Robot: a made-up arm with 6 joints. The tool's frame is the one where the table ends. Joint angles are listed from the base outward.
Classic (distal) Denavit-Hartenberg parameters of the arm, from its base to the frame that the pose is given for. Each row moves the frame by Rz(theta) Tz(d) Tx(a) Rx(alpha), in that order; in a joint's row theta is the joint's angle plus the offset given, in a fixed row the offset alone. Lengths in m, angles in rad.
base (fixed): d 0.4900; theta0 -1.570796; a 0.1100; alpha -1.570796
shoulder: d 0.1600; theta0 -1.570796; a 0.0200; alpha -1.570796
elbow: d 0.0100; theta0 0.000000; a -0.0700; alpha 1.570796
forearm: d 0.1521; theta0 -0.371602; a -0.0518; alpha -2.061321
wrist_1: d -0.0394; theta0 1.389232; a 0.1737; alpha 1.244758
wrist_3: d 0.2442; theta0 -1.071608; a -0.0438; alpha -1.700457
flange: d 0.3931; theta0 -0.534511; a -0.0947; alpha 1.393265
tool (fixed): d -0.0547; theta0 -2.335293; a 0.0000; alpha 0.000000
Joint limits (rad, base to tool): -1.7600..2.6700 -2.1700..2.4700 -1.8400..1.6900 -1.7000..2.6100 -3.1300..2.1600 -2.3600..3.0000
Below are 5 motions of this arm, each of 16 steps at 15 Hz.
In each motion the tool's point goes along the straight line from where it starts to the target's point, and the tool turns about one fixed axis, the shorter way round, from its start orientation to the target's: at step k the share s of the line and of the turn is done. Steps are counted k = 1, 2, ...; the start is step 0. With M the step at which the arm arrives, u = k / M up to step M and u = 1 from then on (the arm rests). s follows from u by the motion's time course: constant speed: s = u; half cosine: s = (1 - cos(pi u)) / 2; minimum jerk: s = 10 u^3 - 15 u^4 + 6 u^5.
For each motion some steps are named. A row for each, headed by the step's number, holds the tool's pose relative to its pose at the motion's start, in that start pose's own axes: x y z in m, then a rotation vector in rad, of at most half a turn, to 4 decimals.
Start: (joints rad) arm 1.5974 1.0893 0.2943 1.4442 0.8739 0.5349
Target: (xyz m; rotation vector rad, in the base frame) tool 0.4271 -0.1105 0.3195 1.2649 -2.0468 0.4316
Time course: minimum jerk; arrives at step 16
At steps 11, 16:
11: 0.0539 0.1018 -0.1624 1.3397 0.4346 -0.1201
16: 0.0657 0.1241 -0.1981 1.6338 0.5299 -0.1465

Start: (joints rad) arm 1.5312 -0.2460 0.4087 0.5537 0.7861 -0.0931
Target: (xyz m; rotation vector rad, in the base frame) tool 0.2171 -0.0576 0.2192 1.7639 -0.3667 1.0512
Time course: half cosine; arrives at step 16
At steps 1, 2, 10, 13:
1: 0.0025 0.0001 0.0011 -0.0032 0.0064 0.0050
2: 0.0101 0.0005 0.0043 -0.0129 0.0252 0.0200
10: 0.1831 0.0095 0.0777 -0.2335 0.4577 0.3626
13: 0.2425 0.0126 0.1029 -0.3093 0.6062 0.4802

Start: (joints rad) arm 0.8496 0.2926 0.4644 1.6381 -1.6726 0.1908
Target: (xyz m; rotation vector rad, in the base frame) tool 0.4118 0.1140 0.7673 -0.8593 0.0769 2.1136
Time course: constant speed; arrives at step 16
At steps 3, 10, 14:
3: -0.0351 0.0529 -0.0534 -0.0040 -0.1843 -0.0827
10: -0.1172 0.1762 -0.1780 -0.0134 -0.6144 -0.2757
14: -0.1640 0.2467 -0.2492 -0.0188 -0.8602 -0.3860

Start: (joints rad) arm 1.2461 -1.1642 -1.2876 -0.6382 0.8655 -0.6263
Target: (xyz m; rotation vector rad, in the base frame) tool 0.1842 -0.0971 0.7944 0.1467 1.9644 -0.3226
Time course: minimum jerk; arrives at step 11
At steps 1, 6, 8, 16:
1: -0.0001 0.0014 -0.0007 0.0014 -0.0003 -0.0037
6: -0.0086 0.1281 -0.0623 0.1252 -0.0275 -0.3295
8: -0.0129 0.1908 -0.0928 0.1865 -0.0410 -0.4909
16: -0.0148 0.2190 -0.1066 0.2141 -0.0471 -0.5636

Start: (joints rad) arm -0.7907 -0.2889 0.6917 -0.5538 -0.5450 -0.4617
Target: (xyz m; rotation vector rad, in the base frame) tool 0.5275 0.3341 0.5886 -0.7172 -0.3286 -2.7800
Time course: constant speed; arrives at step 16
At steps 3, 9, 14, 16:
3: -0.0292 0.0481 -0.0732 0.0008 -0.2376 -0.1457
9: -0.0877 0.1443 -0.2196 0.0024 -0.7129 -0.4371
14: -0.1364 0.2245 -0.3416 0.0037 -1.1090 -0.6800
16: -0.1559 0.2566 -0.3904 0.0042 -1.2674 -0.7771

